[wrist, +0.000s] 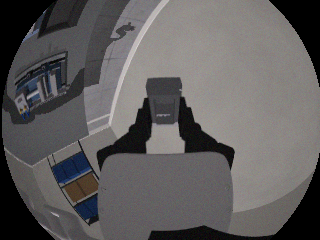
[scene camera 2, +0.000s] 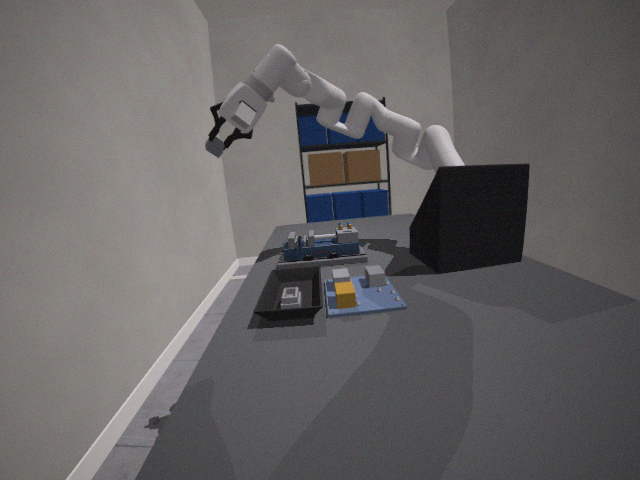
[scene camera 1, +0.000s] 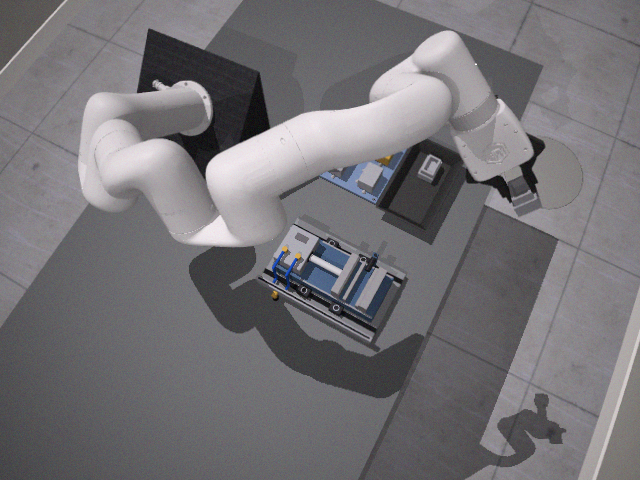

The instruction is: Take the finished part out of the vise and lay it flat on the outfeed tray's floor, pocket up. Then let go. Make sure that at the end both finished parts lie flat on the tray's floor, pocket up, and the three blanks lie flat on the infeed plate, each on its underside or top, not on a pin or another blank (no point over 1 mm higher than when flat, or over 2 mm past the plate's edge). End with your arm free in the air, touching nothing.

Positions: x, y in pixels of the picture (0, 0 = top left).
Labels:
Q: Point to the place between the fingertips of my gripper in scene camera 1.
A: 522, 192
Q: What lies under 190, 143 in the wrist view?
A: My gripper.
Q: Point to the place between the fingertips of my gripper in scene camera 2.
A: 216, 144

